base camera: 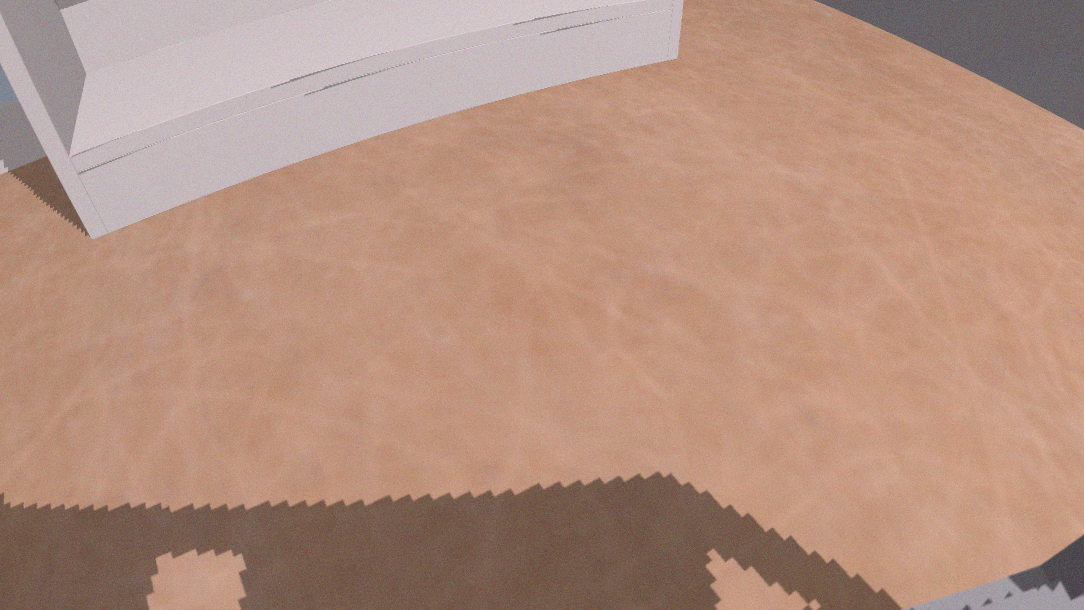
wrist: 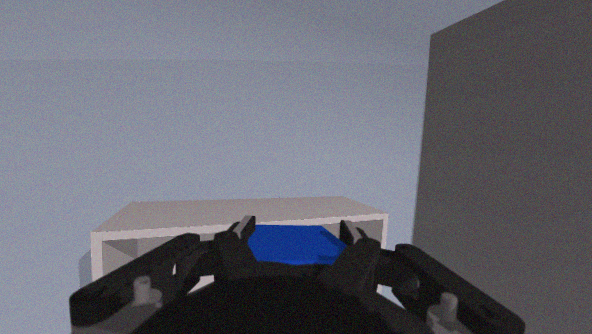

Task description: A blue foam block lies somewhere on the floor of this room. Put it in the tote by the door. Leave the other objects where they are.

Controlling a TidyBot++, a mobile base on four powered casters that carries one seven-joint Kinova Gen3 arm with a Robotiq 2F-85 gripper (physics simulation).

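Places are measured from the arm's base along level axes (x ahead, y left, z up), in centimetres.
Pixels of known places: gripper, fingertip midpoint: (wrist: 297, 230).
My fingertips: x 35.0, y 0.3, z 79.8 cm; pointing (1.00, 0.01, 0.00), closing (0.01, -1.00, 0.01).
Behind a point stands the place of what it marks.
The blue foam block (wrist: 295, 244) @(x 31.8, y 0.3, z 80.1 cm) is held between the two fingertips in the lower middle of the wrist view. My gripper (wrist: 297, 230) @(x 35.0, y 0.3, z 79.8 cm) is shut on it, with one finger on its left side and one on its right. The block's lower part is hidden behind the gripper's body. The gripper does not show in the base camera view. The tote by the door does not show in either view.
A white shelf unit (base camera: 379, 163) (wrist: 240, 212) @(x 83.8, y 18.3, z 66.4 cm) stands on the brown floor (base camera: 568, 303) @(x 45.6, y -5.7, z -39.6 cm) at the upper left of the base view, and behind the gripper in the wrist view. A dark grey wall (base camera: 1008, 45) @(x 90.6, y -87.8, z -32.6 cm) (wrist: 505, 150) @(x 109.1, y -79.2, z 90.2 cm) is at the right. A shadow crosses the near floor.
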